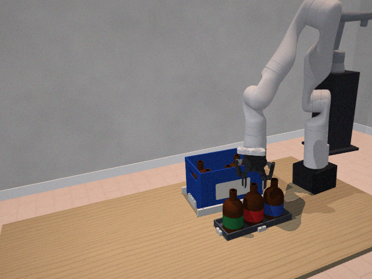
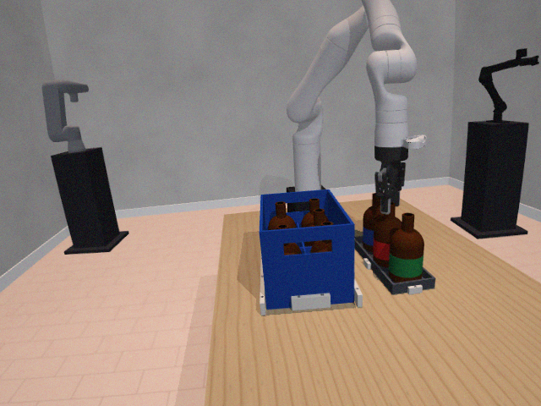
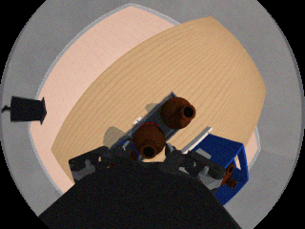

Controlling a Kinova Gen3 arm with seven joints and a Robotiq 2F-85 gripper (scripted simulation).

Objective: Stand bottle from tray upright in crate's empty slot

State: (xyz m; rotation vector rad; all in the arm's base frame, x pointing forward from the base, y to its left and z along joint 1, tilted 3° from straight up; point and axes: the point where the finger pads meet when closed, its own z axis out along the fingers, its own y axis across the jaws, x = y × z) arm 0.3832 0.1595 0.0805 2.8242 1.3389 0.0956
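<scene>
Now: hand 7 cm above the red-banded bottle. Also, from my hand: dark tray 15 cm below; then blue crate 2 cm ahead, 22 cm to the right, 8 cm below.
</scene>
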